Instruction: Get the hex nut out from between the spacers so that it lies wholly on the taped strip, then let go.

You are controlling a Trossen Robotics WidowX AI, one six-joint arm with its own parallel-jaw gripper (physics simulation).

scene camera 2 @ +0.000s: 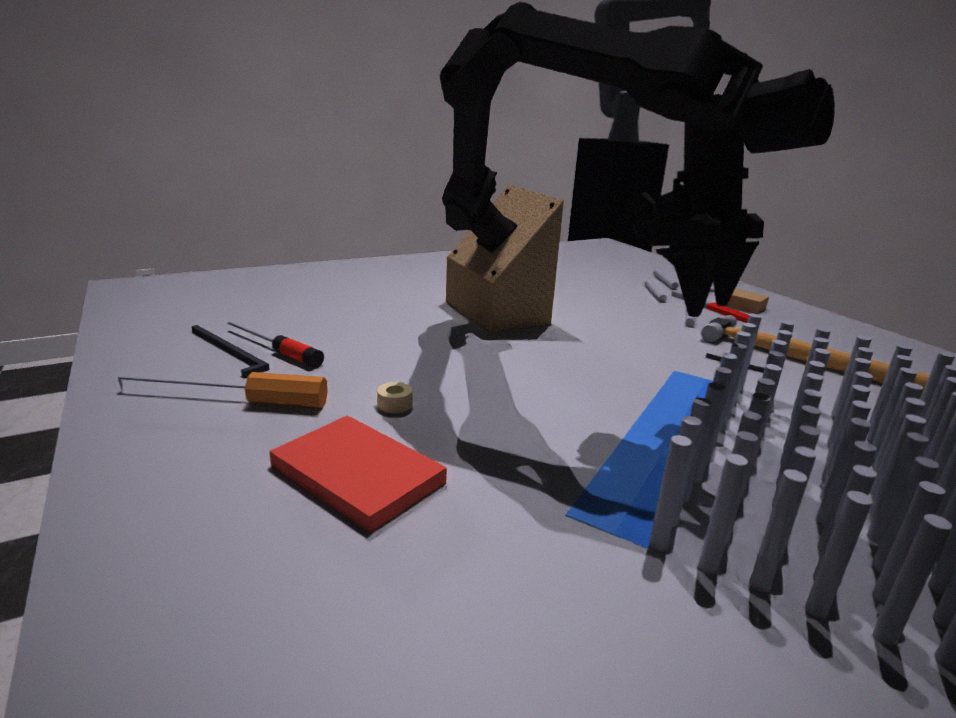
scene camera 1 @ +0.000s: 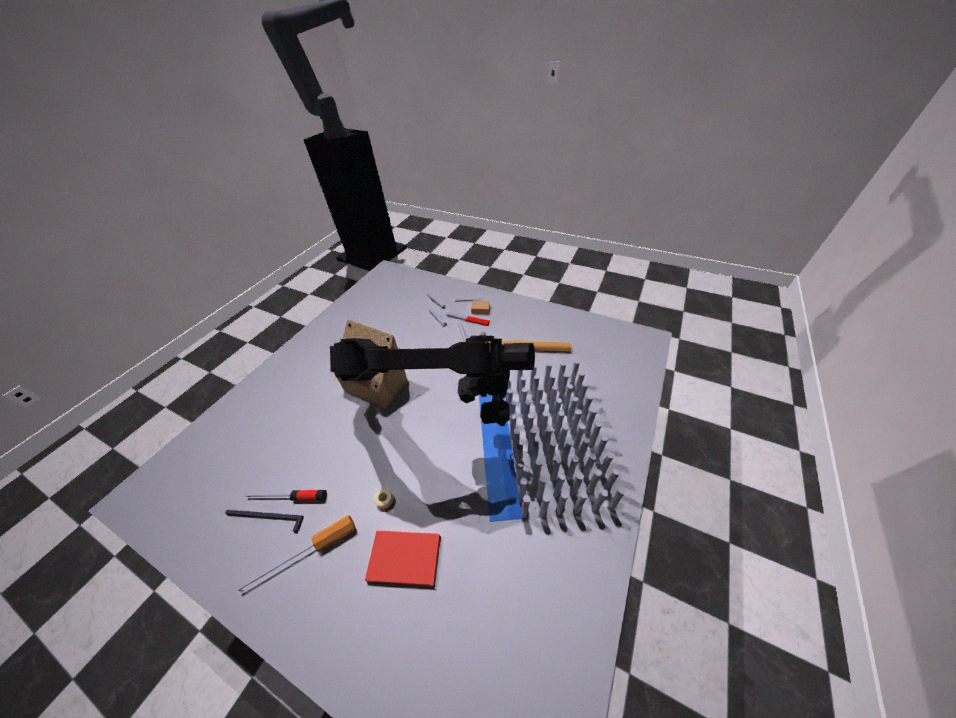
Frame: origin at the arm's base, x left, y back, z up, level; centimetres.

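Where they show: gripper, fingertip midpoint: (scene camera 2: 708,310); arm's base, origin of the base link: (scene camera 2: 497,234).
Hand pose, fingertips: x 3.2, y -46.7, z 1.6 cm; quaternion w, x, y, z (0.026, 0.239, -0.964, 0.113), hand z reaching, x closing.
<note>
Each offset is from my fingertips to the top centre of the thing. "pt": to the spot under its first point.
The taped strip {pt dx -13.2, dy -7.0, dz -16.0 cm} (scene camera 1: 502,494) (scene camera 2: 618,486) is a flat blue band on the table, running along the left side of the spacers. The spacers (scene camera 1: 575,376) (scene camera 2: 670,494) are many upright grey posts in close rows. I cannot make out the hex nut for certain; a small grey shape shows low among the leftmost posts in scene camera 1, but it is too small to tell. My gripper (scene camera 1: 494,421) (scene camera 2: 709,307) points down, open and empty, above the far part of the strip, higher than the post tops. Its shadow falls across the strip.
A hammer {dx +37.2, dy +11.7, dz -13.0 cm} (scene camera 1: 548,347) (scene camera 2: 834,357) lies behind the spacers. A wooden block (scene camera 1: 390,386) (scene camera 2: 533,285) stands by the arm's base. A red slab {dx -37.5, dy +5.6, dz -14.1 cm} (scene camera 1: 403,558) (scene camera 2: 357,467), a pale ring {dx -29.7, dy +18.7, dz -13.9 cm} (scene camera 1: 377,500) and an orange-handled screwdriver {dx -49.7, dy +27.2, dz -12.4 cm} (scene camera 1: 333,533) (scene camera 2: 285,390) lie left of the strip.
</note>
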